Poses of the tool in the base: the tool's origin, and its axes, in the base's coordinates. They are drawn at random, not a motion.
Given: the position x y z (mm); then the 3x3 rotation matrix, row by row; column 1 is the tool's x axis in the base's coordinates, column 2 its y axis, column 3 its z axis. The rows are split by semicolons.
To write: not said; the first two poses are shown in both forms.
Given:
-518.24 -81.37 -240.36; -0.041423 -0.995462 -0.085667; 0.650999 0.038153 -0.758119; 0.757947 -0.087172 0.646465
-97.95 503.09 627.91; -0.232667 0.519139 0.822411; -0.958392 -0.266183 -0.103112; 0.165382 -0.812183 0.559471
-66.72 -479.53 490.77; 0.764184 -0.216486 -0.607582; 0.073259 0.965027 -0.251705; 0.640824 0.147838 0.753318
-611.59 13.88 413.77; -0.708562 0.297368 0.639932; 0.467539 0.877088 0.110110; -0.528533 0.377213 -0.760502
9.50 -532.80 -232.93; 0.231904 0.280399 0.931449; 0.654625 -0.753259 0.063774; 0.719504 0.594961 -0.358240
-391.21 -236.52 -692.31; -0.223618 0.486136 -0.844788; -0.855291 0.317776 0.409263; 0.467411 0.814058 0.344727
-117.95 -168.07 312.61; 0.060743 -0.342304 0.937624; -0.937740 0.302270 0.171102; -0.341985 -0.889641 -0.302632
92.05 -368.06 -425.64; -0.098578 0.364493 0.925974; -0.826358 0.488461 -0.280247; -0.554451 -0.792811 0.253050
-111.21 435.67 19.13; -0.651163 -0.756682 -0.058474; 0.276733 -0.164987 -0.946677; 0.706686 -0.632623 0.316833
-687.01 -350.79 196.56; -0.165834 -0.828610 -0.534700; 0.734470 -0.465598 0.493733; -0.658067 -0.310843 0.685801
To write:
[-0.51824 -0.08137 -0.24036 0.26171 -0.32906 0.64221 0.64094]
[-0.09795 0.50309 0.62791 -0.34425 0.31899 -0.71734 0.51493]
[-0.06672 -0.47953 0.49077 0.10705 -0.33449 0.07763 0.93308]
[-0.61159 0.01388 0.41377 0.20908 0.91462 0.13320 0.31938]
[0.00950 -0.53280 -0.23293 0.76541 0.30540 0.53924 0.17350]
[-0.39121 -0.23652 -0.69231 0.16873 -0.54696 -0.55914 0.59977]
[-0.11795 -0.16807 0.31261 -0.51505 0.62132 -0.28912 0.51487]
[0.09205 -0.36806 -0.42564 -0.19994 0.57749 -0.46453 0.64088]
[-0.11121 0.43567 0.01913 0.22192 -0.54068 0.73024 0.35379]
[-0.68701 -0.35079 0.19656 -0.39178 0.06007 0.76112 0.51341]

